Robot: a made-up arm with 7 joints. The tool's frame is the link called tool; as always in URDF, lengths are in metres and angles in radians.
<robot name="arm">
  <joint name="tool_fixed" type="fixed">
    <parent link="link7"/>
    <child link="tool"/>
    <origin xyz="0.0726 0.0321 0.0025" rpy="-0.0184 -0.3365 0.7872"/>
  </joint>
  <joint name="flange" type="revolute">
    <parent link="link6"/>
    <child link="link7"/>
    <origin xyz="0.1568 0.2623 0.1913" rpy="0 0 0"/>
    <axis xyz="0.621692 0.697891 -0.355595"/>
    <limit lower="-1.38" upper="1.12"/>
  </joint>
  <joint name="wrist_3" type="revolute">
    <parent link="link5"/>
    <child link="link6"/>
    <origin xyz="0.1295 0.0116 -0.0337" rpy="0 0 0"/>
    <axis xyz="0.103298 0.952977 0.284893"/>
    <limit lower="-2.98" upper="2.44"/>
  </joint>
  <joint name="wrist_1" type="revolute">
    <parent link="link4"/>
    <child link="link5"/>
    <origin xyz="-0.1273 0.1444 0.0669" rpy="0 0 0"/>
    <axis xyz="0 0 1"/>
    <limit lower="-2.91" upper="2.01"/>
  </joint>
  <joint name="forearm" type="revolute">
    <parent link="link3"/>
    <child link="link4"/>
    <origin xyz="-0.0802 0.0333 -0.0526" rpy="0 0 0"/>
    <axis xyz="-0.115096 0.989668 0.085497"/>
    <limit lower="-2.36" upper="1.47"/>
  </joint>
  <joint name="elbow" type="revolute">
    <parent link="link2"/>
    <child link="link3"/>
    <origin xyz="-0.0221 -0.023 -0.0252" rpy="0 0 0"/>
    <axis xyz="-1 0 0"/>
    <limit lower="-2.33" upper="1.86"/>
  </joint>
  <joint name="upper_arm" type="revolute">
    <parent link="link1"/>
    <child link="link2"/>
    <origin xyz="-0.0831 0.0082 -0.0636" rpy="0 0 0"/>
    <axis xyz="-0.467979 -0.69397 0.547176"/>
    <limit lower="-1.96" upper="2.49"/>
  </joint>
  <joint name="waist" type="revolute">
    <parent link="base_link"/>
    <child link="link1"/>
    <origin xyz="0.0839 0.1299 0.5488" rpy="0 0 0"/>
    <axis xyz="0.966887 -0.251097 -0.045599"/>
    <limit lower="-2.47" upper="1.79"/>
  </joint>
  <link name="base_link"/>
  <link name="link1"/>
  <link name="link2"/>
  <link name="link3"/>
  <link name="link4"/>
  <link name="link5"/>
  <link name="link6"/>
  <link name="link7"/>
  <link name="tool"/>
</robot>
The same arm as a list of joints. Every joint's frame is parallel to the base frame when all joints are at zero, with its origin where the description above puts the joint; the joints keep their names.
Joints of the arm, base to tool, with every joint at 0 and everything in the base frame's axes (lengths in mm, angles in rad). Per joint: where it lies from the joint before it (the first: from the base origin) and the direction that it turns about. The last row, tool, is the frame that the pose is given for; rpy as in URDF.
waist: origin 83.9 129.9 548.8 axis 0.966887 -0.251097 -0.045599
upper_arm: origin -83.1 8.2 -63.6 axis -0.467979 -0.69397 0.547176
elbow: origin -22.1 -23 -25.2 axis -x
forearm: origin -80.2 33.3 -52.6 axis -0.115096 0.989668 0.085497
wrist_1: origin -127.3 144.4 66.9 axis +z
wrist_3: origin 129.5 11.6 -33.7 axis 0.103298 0.952977 0.284893
flange: origin 156.8 262.3 191.3 axis 0.621692 0.697891 -0.355595
tool: origin 72.6 32.1 2.5 rpy -0.0184 -0.3365 0.7872
Joint limits (rad, base to tool): -2.47..1.79 -1.96..2.49 -2.33..1.86 -2.36..1.47 -2.91..2.01 -2.98..2.44 -1.38..1.12

